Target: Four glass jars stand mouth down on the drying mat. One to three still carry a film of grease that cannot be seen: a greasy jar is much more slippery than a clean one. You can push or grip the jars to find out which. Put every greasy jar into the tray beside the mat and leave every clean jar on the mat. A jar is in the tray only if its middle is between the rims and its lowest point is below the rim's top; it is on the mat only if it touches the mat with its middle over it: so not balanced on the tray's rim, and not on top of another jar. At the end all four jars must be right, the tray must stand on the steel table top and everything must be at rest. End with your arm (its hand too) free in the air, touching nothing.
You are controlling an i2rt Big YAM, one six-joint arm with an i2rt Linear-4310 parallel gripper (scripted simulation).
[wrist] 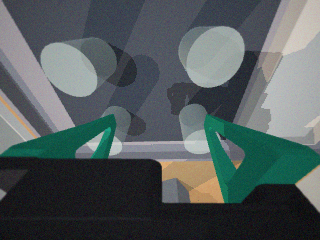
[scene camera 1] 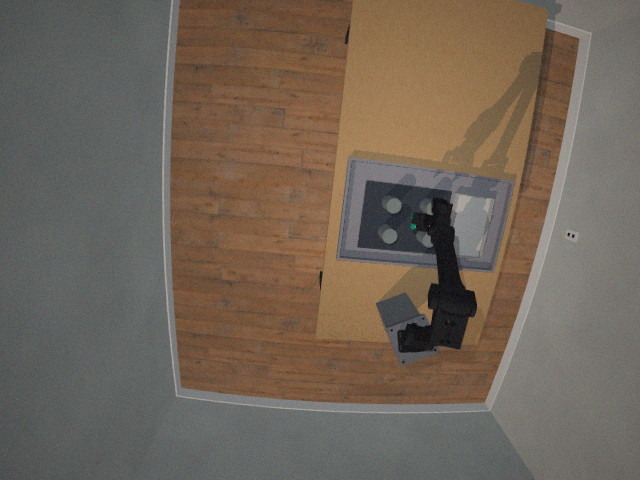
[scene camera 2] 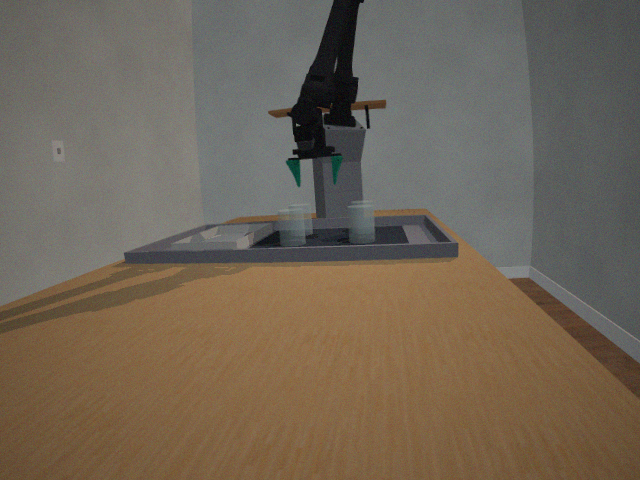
Labels:
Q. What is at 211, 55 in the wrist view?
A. A glass jar.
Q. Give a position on a pale tray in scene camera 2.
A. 230, 236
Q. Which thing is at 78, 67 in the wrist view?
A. A glass jar.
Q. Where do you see a pale tray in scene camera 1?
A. At 470, 218

